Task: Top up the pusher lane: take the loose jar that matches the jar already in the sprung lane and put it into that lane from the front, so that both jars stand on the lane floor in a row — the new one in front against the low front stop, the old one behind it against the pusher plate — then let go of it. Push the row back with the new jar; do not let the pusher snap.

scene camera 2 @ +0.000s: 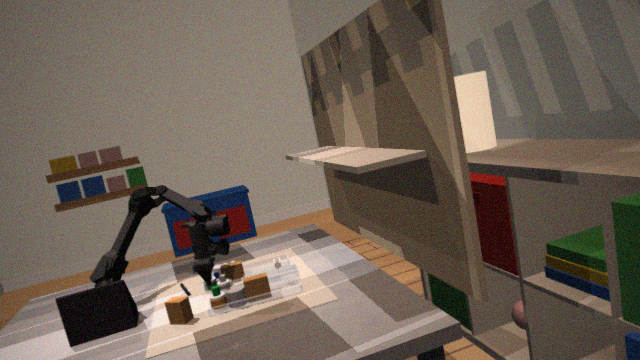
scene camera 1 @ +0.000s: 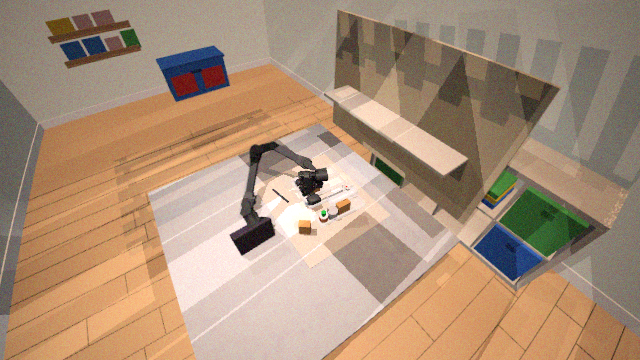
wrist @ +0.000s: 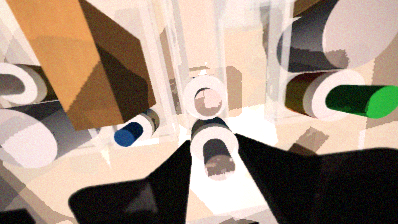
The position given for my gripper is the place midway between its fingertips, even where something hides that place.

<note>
In view: my gripper (scene camera 2: 210, 283), a jar (wrist: 214, 146) and a jar (wrist: 205, 97).
My gripper shows as well in the wrist view (wrist: 211, 140).
</note>
